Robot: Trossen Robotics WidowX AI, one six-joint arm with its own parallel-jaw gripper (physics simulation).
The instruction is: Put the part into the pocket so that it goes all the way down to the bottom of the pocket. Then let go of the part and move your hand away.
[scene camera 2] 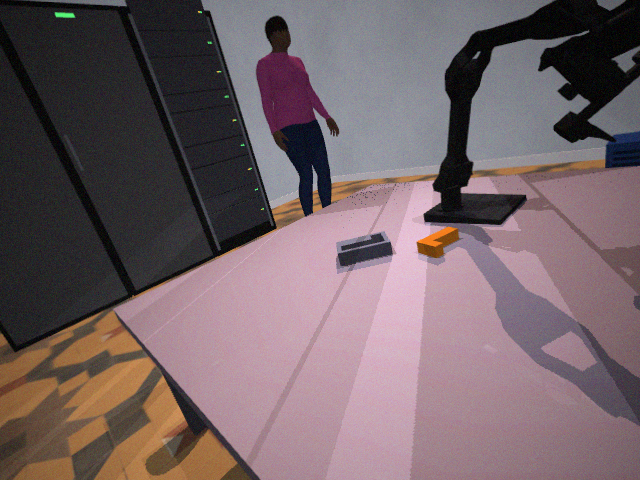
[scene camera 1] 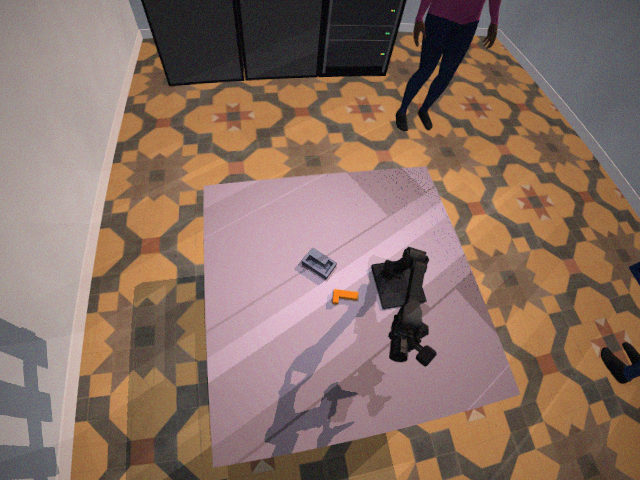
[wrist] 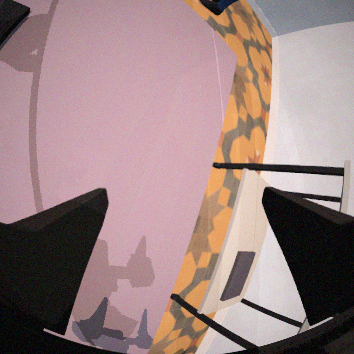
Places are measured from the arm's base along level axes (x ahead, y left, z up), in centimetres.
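Pixels of known places: gripper, between the fingertips: (scene camera 1: 418,355) (wrist: 186,195); arm's base, origin of its link: (scene camera 2: 451,207) (scene camera 1: 388,273).
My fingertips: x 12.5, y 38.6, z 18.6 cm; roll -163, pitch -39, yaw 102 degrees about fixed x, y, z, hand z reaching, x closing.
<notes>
Ahead of a thing's pixels: the offset from my fingertips to its top centre. Level surfaces: height alone.
The orange L-shaped part {dx +11.6, dy -34.7, dz -18.0 cm} (scene camera 1: 345,295) (scene camera 2: 430,246) lies flat on the pink table top, outside the pocket block, between it and the arm's base. The grey block with the pocket {dx +16.7, dy -54.4, dz -17.4 cm} (scene camera 1: 315,271) (scene camera 2: 365,254) sits on the table; its recess faces up and looks empty. My gripper (scene camera 1: 412,355) (wrist: 186,195) is open with nothing between its fingers. It hangs above the table, well away from the part and the block, on the near side of the arm's base in scene view 1. The part and the block do not show in the wrist view.
The arm's black base plate (scene camera 1: 387,291) (scene camera 2: 480,209) stands near the part. The table top {dz -21.0 cm} (scene camera 1: 248,248) (scene camera 2: 258,335) (wrist: 135,110) carries long arm shadows. Dark cabinets (scene camera 1: 281,38) (scene camera 2: 77,129) and a person in a magenta top (scene camera 1: 460,7) (scene camera 2: 286,87) stand beyond the table.
</notes>
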